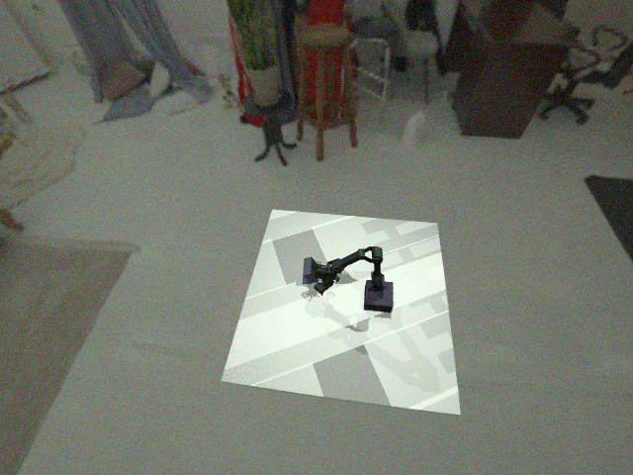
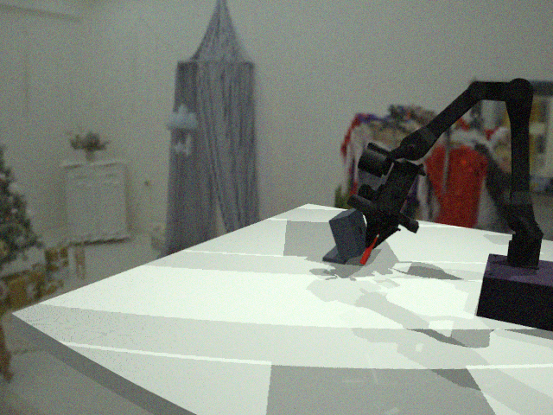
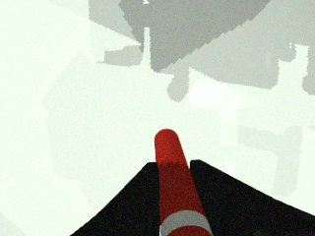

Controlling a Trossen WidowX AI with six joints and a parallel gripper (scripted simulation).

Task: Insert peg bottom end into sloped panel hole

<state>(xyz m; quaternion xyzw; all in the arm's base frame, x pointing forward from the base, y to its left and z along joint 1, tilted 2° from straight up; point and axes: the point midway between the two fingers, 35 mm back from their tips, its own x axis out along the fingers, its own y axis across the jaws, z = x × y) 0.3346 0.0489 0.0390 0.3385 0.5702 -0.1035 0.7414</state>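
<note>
Now: gripper tip 100 mm short of the sloped panel, 150 mm to the left of it and 20 mm above it. Round my gripper tip: red peg: 10 mm behind, 20 mm above.
</note>
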